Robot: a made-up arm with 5 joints. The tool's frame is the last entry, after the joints.
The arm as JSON. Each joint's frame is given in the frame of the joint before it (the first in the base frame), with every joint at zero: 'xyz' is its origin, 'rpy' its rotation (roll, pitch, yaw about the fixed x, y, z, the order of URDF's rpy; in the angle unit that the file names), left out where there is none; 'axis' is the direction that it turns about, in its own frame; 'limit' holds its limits. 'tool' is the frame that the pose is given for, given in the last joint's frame.
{
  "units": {
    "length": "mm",
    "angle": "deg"
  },
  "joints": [
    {
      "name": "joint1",
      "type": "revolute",
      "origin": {
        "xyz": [
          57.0,
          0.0,
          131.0
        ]
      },
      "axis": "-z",
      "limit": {
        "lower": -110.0,
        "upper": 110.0
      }
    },
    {
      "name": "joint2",
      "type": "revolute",
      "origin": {
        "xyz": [
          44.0,
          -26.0,
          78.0
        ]
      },
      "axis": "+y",
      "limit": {
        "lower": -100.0,
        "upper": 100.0
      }
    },
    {
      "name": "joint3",
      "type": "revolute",
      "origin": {
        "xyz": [
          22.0,
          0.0,
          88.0
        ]
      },
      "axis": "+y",
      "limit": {
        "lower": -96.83,
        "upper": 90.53
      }
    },
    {
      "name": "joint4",
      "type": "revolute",
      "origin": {
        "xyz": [
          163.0,
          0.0,
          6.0
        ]
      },
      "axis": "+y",
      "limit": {
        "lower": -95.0,
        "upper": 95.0
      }
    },
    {
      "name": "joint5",
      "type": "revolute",
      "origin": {
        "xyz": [
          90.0,
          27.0,
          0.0
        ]
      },
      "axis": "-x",
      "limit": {
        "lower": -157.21,
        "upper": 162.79
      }
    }
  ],
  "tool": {
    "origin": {
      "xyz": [
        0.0,
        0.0,
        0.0
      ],
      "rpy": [
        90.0,
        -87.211,
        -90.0
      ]
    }
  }
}
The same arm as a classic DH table. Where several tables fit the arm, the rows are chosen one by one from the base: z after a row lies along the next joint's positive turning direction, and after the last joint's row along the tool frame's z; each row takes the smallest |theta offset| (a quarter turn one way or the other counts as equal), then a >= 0, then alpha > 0; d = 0 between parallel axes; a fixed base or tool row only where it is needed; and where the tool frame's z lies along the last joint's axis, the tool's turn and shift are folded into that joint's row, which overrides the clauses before.
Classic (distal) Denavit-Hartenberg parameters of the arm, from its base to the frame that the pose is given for. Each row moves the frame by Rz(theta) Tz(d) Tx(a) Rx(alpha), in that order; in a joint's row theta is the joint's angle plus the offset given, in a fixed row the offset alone. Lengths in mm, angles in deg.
base (fixed): theta0 0.00; d 0.0; a 57.0; alpha 180.00
joint1: theta0 0.00; d -209.0; a 44.0; alpha 90.00
joint2: theta0 -75.96; d 0.0; a 90.7; alpha 0.00
joint3: theta0 73.86; d 0.0; a 163.1; alpha 0.00
joint4: theta0 -87.89; d 1.0; a 0.0; alpha 90.00
joint5: theta0 -2.79; d -90.0; a 0.0; alpha 0.00
Joint limits (deg, base to tool): -110.00..110.00 -100.00..100.00 -96.83..90.53 -95.00..95.00 -157.21..162.79

